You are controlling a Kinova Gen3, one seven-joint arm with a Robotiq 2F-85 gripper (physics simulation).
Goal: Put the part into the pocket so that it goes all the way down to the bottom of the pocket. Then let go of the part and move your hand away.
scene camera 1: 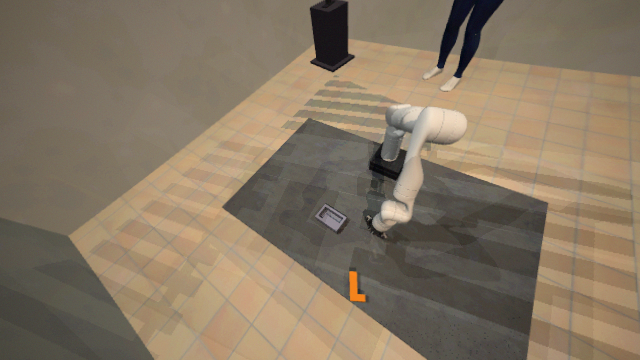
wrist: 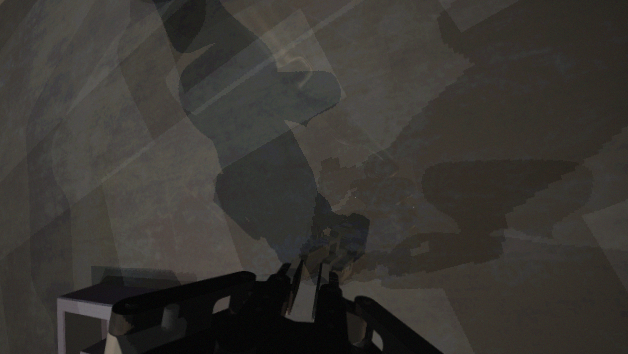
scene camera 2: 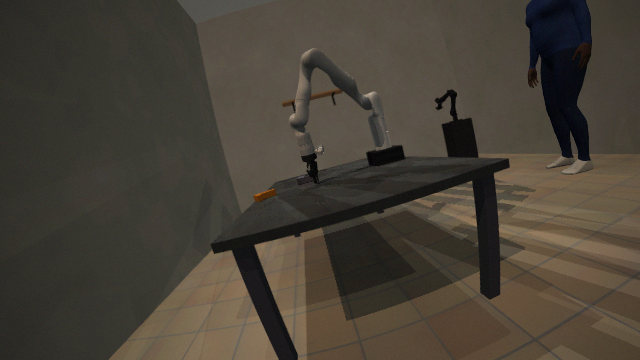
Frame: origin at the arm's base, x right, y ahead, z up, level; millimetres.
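Seen in the pictures: gripper, between the fingertips: [scene camera 1: 371, 230] [wrist: 310, 273] [scene camera 2: 316, 182]; arm's base, origin of its link: [scene camera 1: 389, 155] [scene camera 2: 383, 148].
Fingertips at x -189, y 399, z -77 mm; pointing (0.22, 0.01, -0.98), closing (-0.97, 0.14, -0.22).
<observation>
Pixels of each thing's top centre, then the offset from my fingertips to it. Level surfaces: height alone.
- orange L-shaped part, centre of its top: [scene camera 1: 357, 285] [scene camera 2: 265, 192] dx -108, dy +242, dz +28 mm
- grey block with the pocket, centre of its top: [scene camera 1: 330, 216] [scene camera 2: 304, 175] dx +190, dy +91, dz +34 mm
- dark table, height of its surface: dz -2 mm
The orange L-shaped part [scene camera 1: 354, 287] [scene camera 2: 265, 195] lies flat on the dark table, close to the table's edge. It does not show in the wrist view. The grey block with the pocket [scene camera 1: 329, 220] [scene camera 2: 303, 181] [wrist: 85, 306] stands on the table between the part and the far left corner in scene camera 1. The inside of the pocket holds no orange. My gripper [scene camera 1: 375, 229] [scene camera 2: 315, 181] [wrist: 310, 273] is low at the table, to the right of the block in scene camera 1 and apart from the part. Its fingers are nearly together, with nothing seen between them.
The dark table [scene camera 1: 450, 280] [scene camera 2: 350, 197] carries the black arm base [scene camera 1: 385, 166] [scene camera 2: 385, 155] at its back edge. A black pedestal [scene camera 1: 330, 35] [scene camera 2: 460, 138] and a standing person [scene camera 1: 467, 35] [scene camera 2: 562, 65] are beyond the table.
</observation>
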